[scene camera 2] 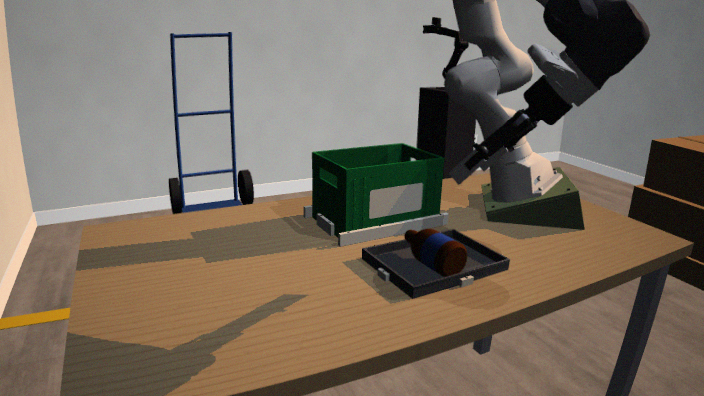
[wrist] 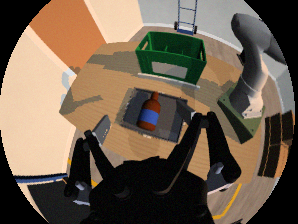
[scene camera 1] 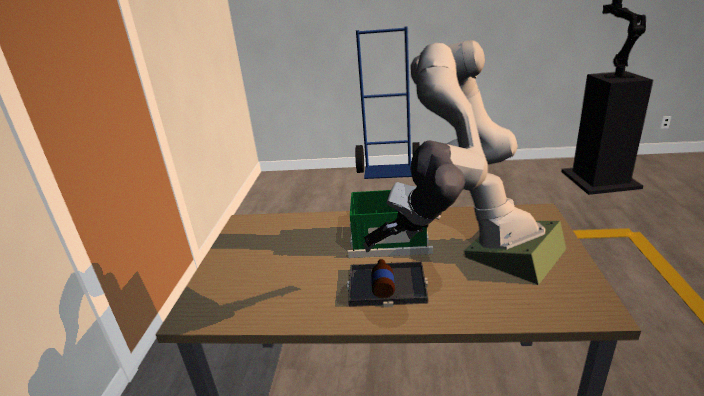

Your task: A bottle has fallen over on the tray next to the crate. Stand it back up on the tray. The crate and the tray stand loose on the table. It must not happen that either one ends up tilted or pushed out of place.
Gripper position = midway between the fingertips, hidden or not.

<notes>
I see my gripper (scene camera 2: 468, 171), a green crate (scene camera 2: 364, 196), a brown bottle (scene camera 2: 442, 254) and a tray (scene camera 2: 416, 279).
The green crate is seen too in the wrist view (wrist: 180, 62) and in scene camera 1 (scene camera 1: 368, 210). The brown bottle also shows in scene camera 1 (scene camera 1: 382, 278). The tray is seen too in the wrist view (wrist: 169, 126) and in scene camera 1 (scene camera 1: 410, 287).
</notes>
